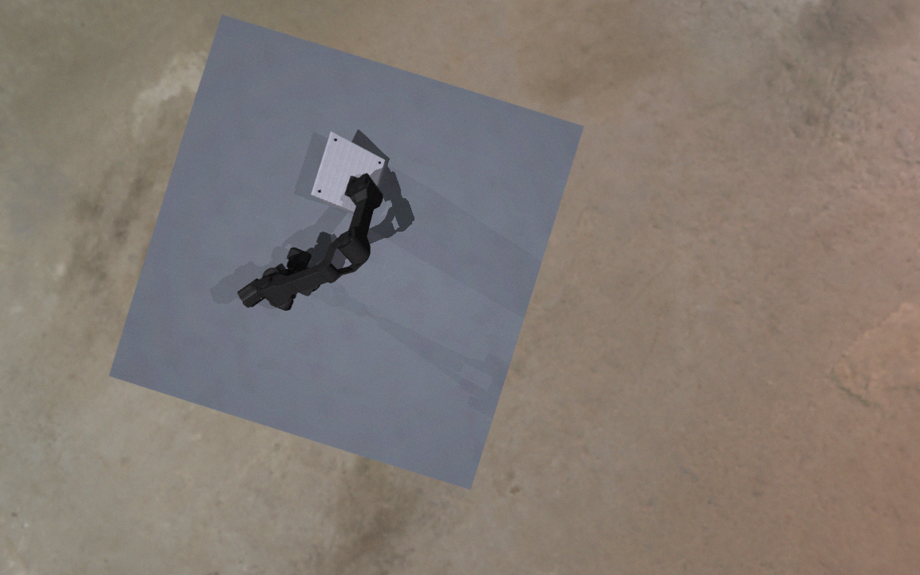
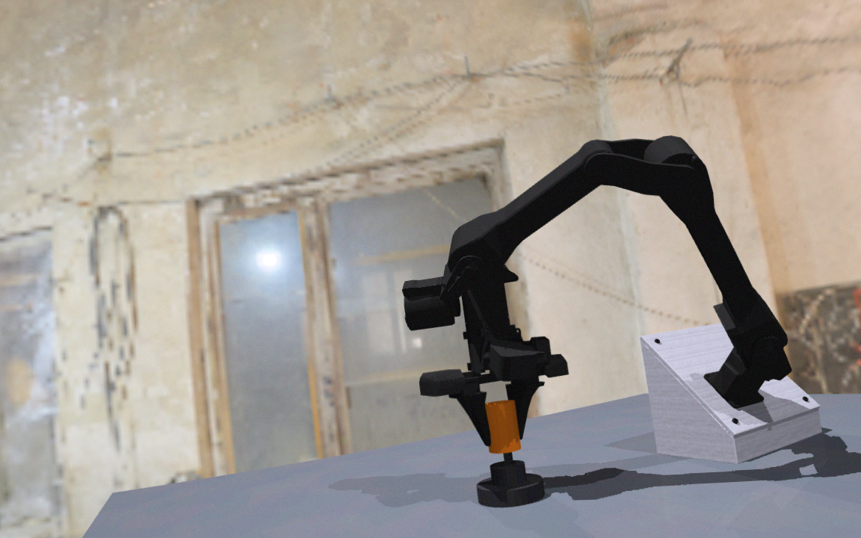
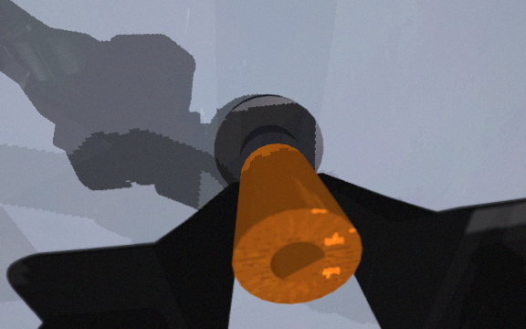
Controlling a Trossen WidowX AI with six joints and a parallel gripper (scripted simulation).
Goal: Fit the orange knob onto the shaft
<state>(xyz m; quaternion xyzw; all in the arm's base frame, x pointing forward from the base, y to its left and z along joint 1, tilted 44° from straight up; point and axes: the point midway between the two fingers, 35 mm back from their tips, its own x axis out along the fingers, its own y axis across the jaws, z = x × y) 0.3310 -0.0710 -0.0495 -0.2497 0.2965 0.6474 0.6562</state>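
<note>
Now: the orange knob 2 cm above my gripper tip. Round my gripper tip: dark pedestal (4 cm below).
</note>
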